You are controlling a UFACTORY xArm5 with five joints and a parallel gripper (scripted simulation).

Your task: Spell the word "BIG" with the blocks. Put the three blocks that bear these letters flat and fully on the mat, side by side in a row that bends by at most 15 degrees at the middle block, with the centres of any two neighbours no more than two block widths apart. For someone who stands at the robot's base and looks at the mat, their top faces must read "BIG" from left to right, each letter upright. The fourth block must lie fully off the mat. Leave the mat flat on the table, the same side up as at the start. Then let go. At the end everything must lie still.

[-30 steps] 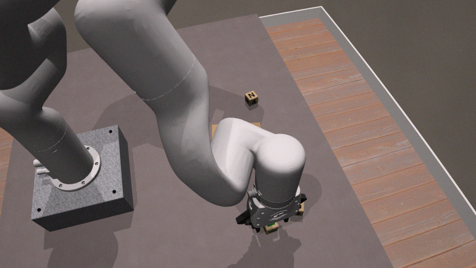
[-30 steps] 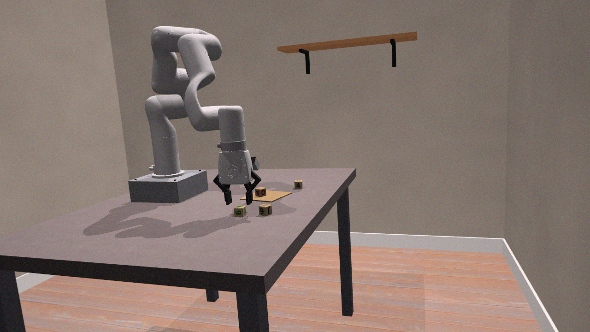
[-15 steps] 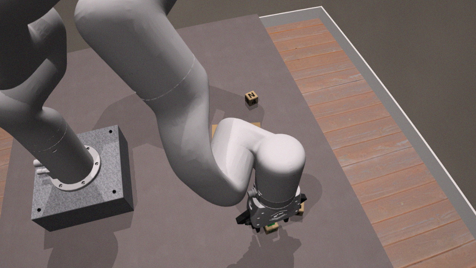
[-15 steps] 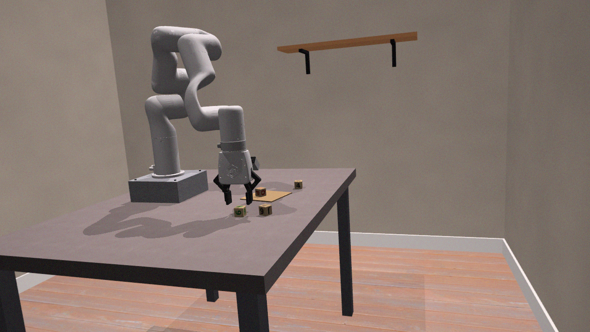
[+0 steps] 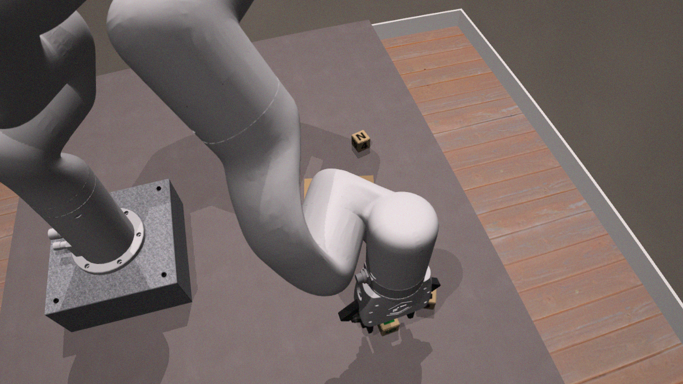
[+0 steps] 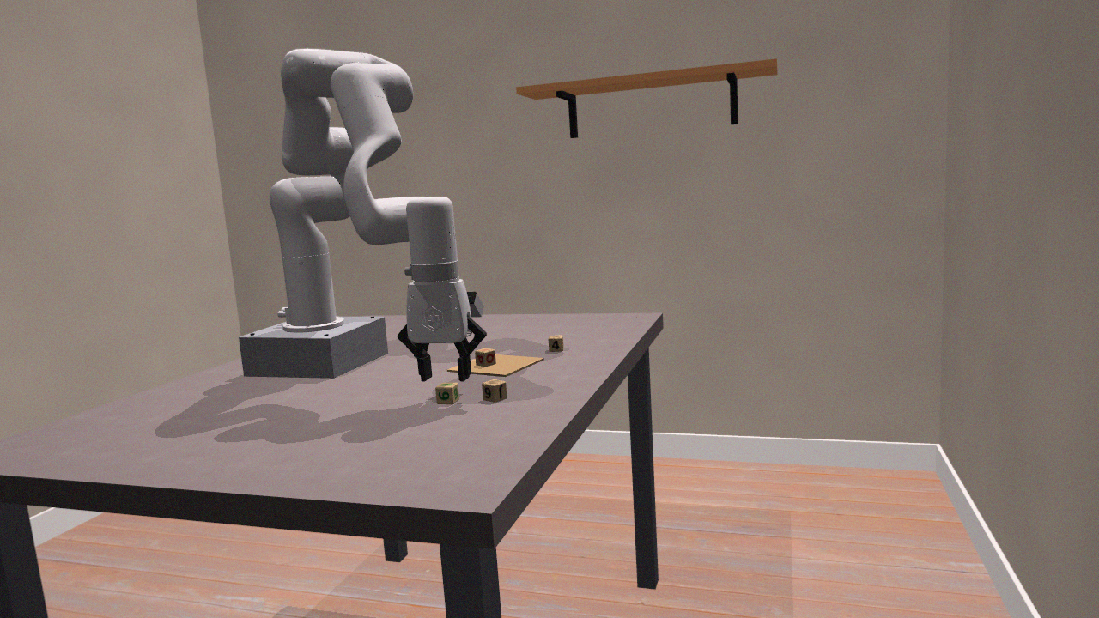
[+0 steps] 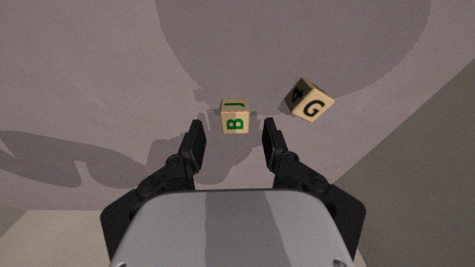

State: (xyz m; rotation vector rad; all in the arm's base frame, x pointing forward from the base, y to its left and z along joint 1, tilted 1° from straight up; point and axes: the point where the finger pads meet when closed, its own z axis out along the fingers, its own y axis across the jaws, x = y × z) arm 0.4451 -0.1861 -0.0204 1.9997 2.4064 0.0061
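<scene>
Right now the B block is 40 mm below my hand. Also, from my hand: tan mat: 250 mm to the left, 50 mm below, 40 mm behind; G block: 70 mm ahead, 40 mm below, 30 mm to the left.
</scene>
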